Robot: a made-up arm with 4 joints.
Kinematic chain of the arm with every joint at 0, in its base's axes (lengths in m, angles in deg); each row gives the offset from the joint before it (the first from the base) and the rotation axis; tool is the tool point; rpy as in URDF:
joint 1: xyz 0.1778 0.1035 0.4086 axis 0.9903 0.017 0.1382
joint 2: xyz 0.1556 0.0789 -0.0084 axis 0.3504 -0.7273 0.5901
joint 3: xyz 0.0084 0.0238 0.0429 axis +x
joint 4: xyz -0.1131 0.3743 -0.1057 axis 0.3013 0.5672 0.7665
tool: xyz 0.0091 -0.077 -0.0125 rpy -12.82 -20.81 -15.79
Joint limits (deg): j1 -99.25..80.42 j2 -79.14..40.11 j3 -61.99..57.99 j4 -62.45..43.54
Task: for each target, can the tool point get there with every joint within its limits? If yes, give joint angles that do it. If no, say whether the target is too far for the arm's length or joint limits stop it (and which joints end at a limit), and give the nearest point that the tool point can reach.
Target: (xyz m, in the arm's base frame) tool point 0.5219 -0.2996 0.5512
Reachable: no: joint limits stop it (at a limit: joint 1, joint 3, joint 4) | nearest point 0.3593 -0.2462 0.3032 | short by 0.301 m
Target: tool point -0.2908 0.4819 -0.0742
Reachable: no: too far | nearest point 0.0517 0.3135 0.1618 | short by 0.449 m
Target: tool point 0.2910 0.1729 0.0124
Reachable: yes | joints -63.52 4.96 -3.96 21.82
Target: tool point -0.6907 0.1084 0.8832
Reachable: no: too far | nearest point -0.0257 0.1100 0.6793 | short by 0.696 m
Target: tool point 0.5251 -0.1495 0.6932
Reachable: no: joint limits stop it (at a limit: joint 1, joint 3) | nearest point 0.3786 0.0352 0.8555 | short by 0.286 m
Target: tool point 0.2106 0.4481 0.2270
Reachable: yes | joints 0.34 -28.97 -23.92 -41.29
